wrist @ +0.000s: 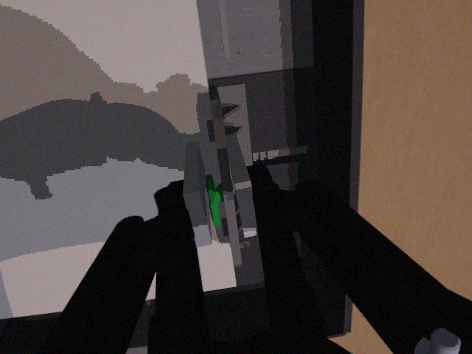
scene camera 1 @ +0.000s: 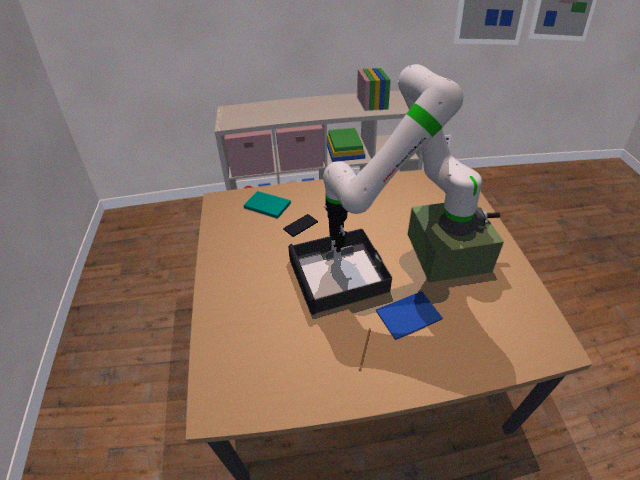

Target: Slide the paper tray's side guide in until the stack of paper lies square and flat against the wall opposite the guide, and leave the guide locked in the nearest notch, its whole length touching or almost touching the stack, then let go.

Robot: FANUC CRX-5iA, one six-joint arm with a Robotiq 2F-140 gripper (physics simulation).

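Seen in the pictures: gripper, fingertip midpoint: [wrist: 215,159] [scene camera 1: 336,254]; arm's base, origin of the base link: [scene camera 1: 456,224].
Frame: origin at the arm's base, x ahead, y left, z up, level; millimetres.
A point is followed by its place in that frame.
Observation:
The black paper tray [scene camera 1: 301,283] {x 637, y 192, z -118 mm} [wrist: 334,50] {x 580, y -15, z -114 mm} sits on the table with the white paper stack [scene camera 1: 311,277] {x 600, y 151, z -131 mm} [wrist: 125,45] {x 557, y 110, z -132 mm} inside. In the scene view a strip of tray floor shows between the stack and the back wall, and the front wall hides the stack's front edge. The side guide [wrist: 215,202] {x 481, y 41, z -89 mm}, grey with a green latch, stands upright beside the stack's back edge. My gripper [scene camera 1: 337,252] {x 499, y 43, z -114 mm} [wrist: 215,159] {x 499, y 43, z -114 mm} reaches down into the tray, nearly closed, with one grey finger pad on each side of the guide. The fingers partly hide the guide and the stack's edge.
A blue folder [scene camera 1: 409,315] {x 230, y 327, z -163 mm} and a thin brown stick [scene camera 1: 364,349] {x 411, y 467, z -164 mm} lie in front of the tray. A black phone-like slab [scene camera 1: 300,225] {x 656, y -198, z -163 mm} and a teal book [scene camera 1: 267,204] {x 823, y -349, z -153 mm} lie behind it. The green robot base block [scene camera 1: 449,258] {x 60, y 153, z -41 mm} stands to the right.

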